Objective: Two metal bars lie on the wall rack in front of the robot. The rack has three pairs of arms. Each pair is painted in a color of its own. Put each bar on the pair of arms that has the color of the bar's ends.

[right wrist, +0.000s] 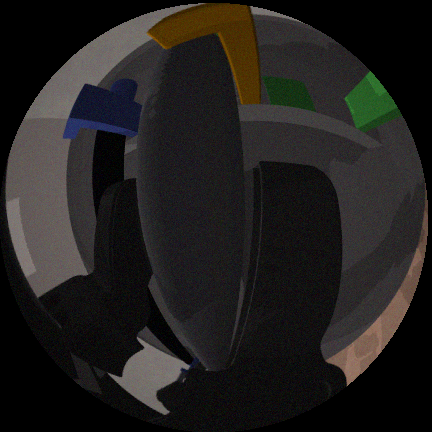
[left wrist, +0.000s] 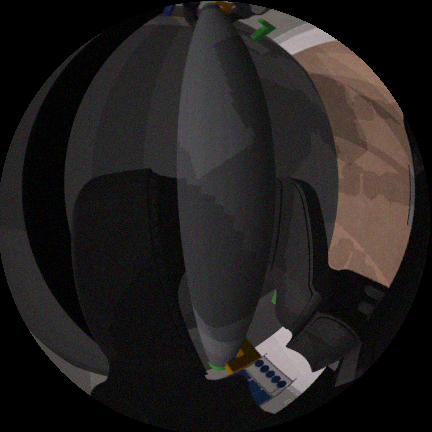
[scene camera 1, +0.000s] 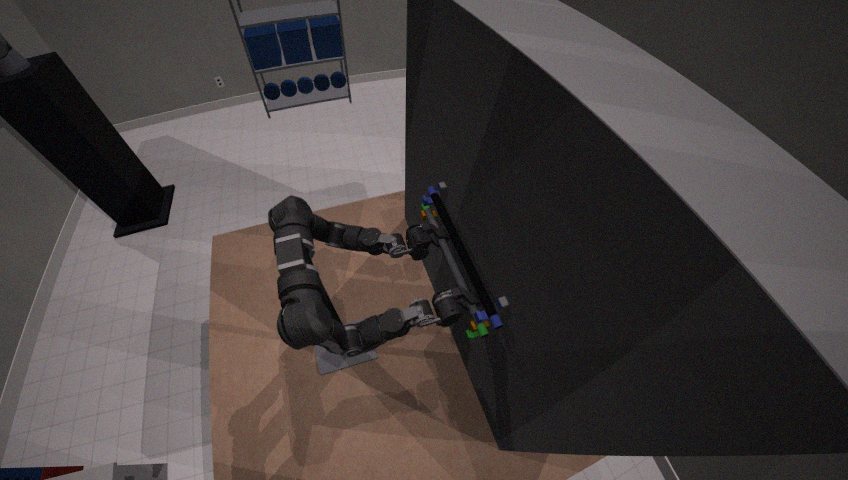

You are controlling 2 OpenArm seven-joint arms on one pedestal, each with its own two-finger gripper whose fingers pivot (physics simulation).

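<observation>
The grey bar with green ends (scene camera 1: 455, 261) (left wrist: 225, 150) (right wrist: 192, 150) lies beside the orange arms (scene camera 1: 474, 325) (left wrist: 243, 356) (right wrist: 242, 55); whether it rests on them is hidden. My left gripper (scene camera 1: 440, 236) (left wrist: 227, 210) is shut on it towards its upper end in the scene view. My right gripper (scene camera 1: 468, 297) (right wrist: 195, 210) is shut on it towards its lower end. The bar runs between the fingers in both wrist views. The black bar with blue ends (scene camera 1: 464, 255) (left wrist: 42, 190) (right wrist: 109, 155) lies at the blue arms (scene camera 1: 480, 315) (right wrist: 105, 110), nearer the wall. The green arms (scene camera 1: 473, 334) (left wrist: 262, 30) (right wrist: 372, 102) hold no bar.
The dark wall panel (scene camera 1: 595, 208) stands behind the rack, close to both grippers. A brown mat (scene camera 1: 249, 368) lies under the robot. A dark column (scene camera 1: 77, 136) stands at the left, and a shelf unit (scene camera 1: 309, 102) with blue boxes stands at the top.
</observation>
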